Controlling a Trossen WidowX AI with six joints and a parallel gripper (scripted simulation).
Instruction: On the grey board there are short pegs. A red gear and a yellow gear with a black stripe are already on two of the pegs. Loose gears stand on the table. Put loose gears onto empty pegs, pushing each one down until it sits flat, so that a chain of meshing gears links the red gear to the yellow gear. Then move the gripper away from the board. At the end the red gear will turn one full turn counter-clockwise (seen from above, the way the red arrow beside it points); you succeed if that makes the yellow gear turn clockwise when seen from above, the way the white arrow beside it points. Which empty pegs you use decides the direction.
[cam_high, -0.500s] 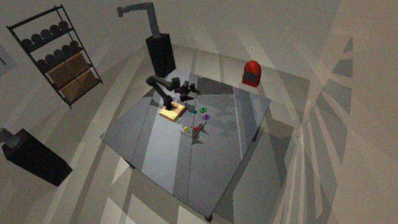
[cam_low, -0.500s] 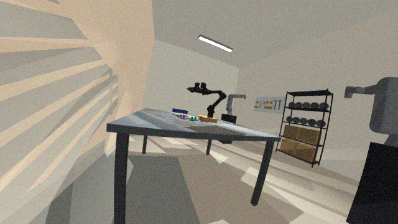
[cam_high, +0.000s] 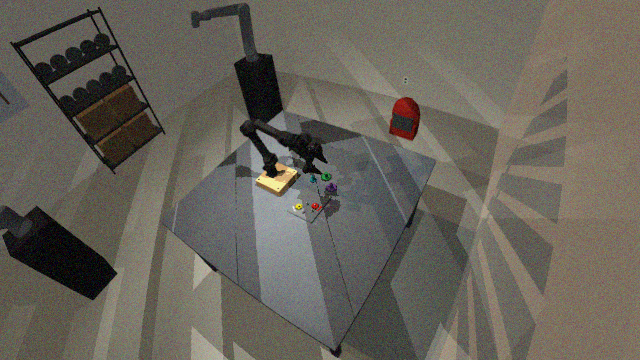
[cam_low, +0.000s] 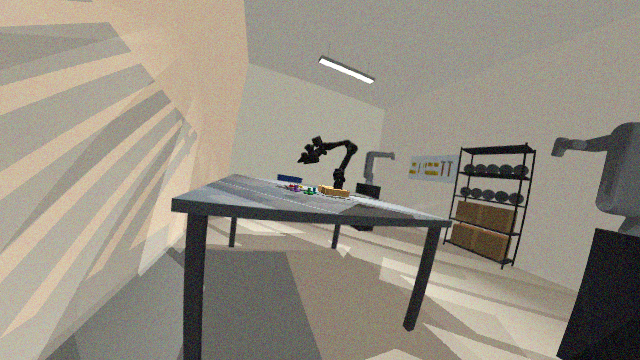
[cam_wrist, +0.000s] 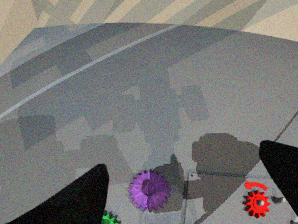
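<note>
My gripper tip is 18 cm above the teal gear, 12 cm past it and 4 cm to the right of it. The rest, counted from my gripper tip: purple gear 18 cm below, 3 cm to the left, 1 cm ahead; green gear 18 cm below, 10 cm to the left, 6 cm behind; red gear 18 cm below, 13 cm to the right.
</note>
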